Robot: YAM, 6 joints.
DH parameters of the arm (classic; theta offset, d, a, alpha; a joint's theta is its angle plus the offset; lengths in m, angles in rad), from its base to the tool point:
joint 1: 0 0.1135 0.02 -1.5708
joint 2: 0 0 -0.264 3.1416
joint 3: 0.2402 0 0.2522 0
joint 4: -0.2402 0 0.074 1.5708
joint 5: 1.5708 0 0 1.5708
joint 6: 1.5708 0.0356 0 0
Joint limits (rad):
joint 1: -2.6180..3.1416
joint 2: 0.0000..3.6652
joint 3: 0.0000..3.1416
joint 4: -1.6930..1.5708
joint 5: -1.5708..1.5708
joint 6: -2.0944..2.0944
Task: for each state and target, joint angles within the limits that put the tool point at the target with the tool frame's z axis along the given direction. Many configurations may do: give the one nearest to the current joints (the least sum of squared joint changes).
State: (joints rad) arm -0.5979 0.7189 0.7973 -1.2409 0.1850 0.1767
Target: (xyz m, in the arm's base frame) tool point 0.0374 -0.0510 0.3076 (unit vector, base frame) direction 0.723 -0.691 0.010
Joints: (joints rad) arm -1.1548 0.1327 0.5696 -0.4262 -0.3920 0.1767
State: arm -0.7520 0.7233 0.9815 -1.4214 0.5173 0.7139
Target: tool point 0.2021 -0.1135 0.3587 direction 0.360 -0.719 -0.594
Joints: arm -0.4347 1.1584 1.2213 -0.8195 0.5243 0.7139
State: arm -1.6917 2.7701 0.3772 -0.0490 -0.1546 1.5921
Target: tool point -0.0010 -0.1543 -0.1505 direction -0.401 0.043 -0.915
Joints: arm -1.4858 2.8809 0.6076 0.6187 0.4071 1.5921
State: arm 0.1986 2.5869 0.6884 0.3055 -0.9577 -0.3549
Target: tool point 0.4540 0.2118 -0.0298 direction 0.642 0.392 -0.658
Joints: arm 0.4302 2.6670 1.5640 0.3809 -0.0887 -0.3549
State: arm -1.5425 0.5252 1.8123 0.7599 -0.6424 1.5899
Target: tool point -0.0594 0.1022 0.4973 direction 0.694 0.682 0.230
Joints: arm -0.7472 0.2821 1.1855 0.4715 -1.3341 1.5899
